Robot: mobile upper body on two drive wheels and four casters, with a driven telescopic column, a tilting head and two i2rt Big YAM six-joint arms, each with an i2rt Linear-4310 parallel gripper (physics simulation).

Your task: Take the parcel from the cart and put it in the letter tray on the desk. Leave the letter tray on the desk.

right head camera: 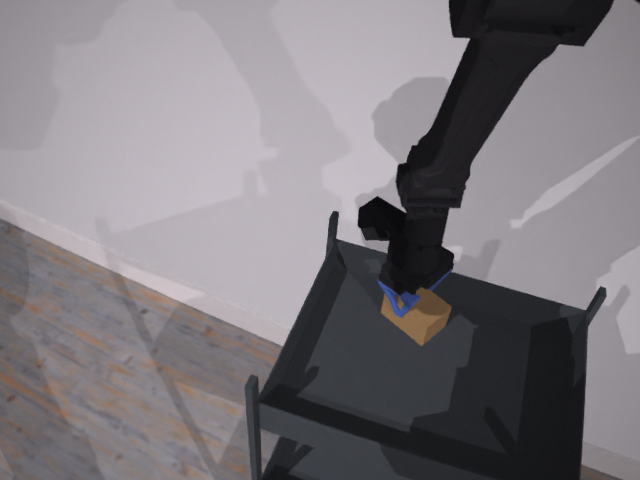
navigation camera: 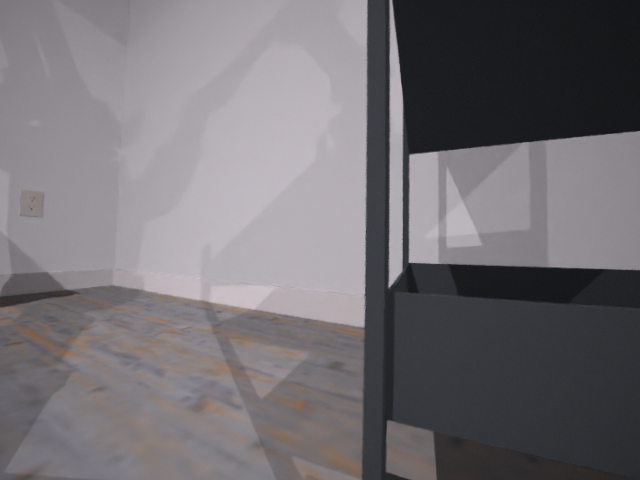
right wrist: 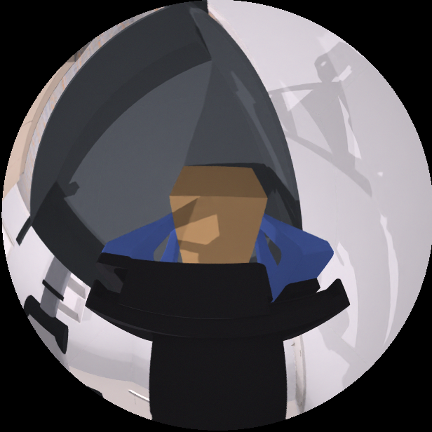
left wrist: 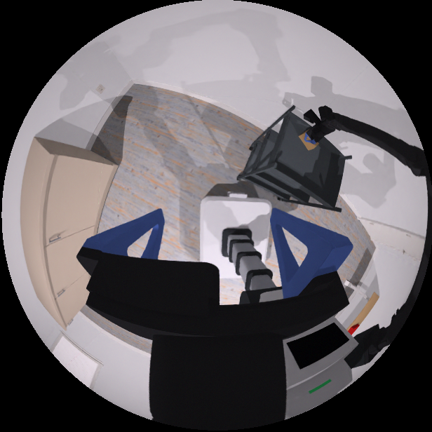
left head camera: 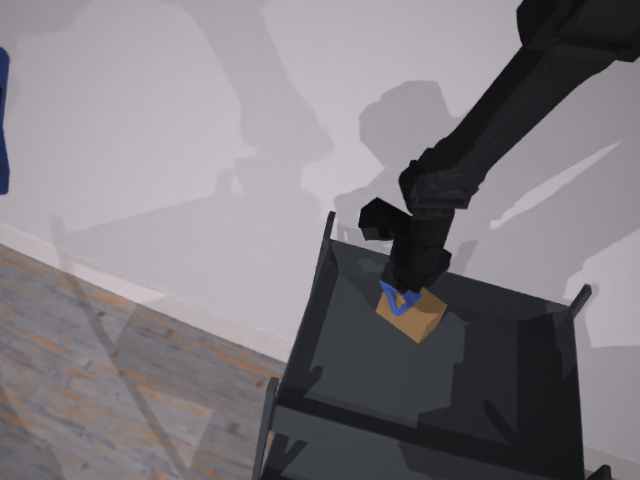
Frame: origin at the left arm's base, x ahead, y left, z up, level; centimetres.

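Where they show: right gripper, fingertip midpoint: [right head camera: 410,304] [left head camera: 405,303].
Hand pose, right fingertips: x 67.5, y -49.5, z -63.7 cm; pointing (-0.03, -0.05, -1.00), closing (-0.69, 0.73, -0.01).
After its pixels a point has its place.
The parcel, a plain brown box [left head camera: 426,322] {x 61.8, y -50.9, z -61.4 cm} [right head camera: 408,328] {x 63.6, y -48.9, z -64.9 cm} [left wrist: 311,146] [right wrist: 220,182], is in the top tray of the dark grey cart [left head camera: 341,424] {x 44.2, y -34.3, z -59.7 cm} [right head camera: 320,423] {x 44.3, y -34.1, z -59.6 cm} [right wrist: 140,140] [navigation camera: 377,232] {x 46.5, y -25.0, z -109.4 cm}, near the wall-side edge. My right gripper [left head camera: 412,304] {x 67.5, y -49.5, z -63.7 cm} [right head camera: 413,305] {x 67.5, y -49.5, z -63.7 cm} [right wrist: 216,215] reaches down from above and is shut on the parcel, one blue finger on each side. I cannot tell whether the parcel's underside touches the tray floor. My left gripper [left wrist: 216,214] is wide open and empty, away from the cart. The desk and the letter tray cannot be made out in these views.
The cart has raised walls, corner posts and a lower tray, and stands close to the wall [left head camera: 155,129] {x 120.9, y -5.4, z -68.8 cm}. In the left wrist view, a beige cabinet [left wrist: 75,200] stands at the left, and the robot's white base [left wrist: 212,225] is near the cart. A wall socket [navigation camera: 31,203] {x 139.4, y 107.5, z -92.8 cm} shows low down.
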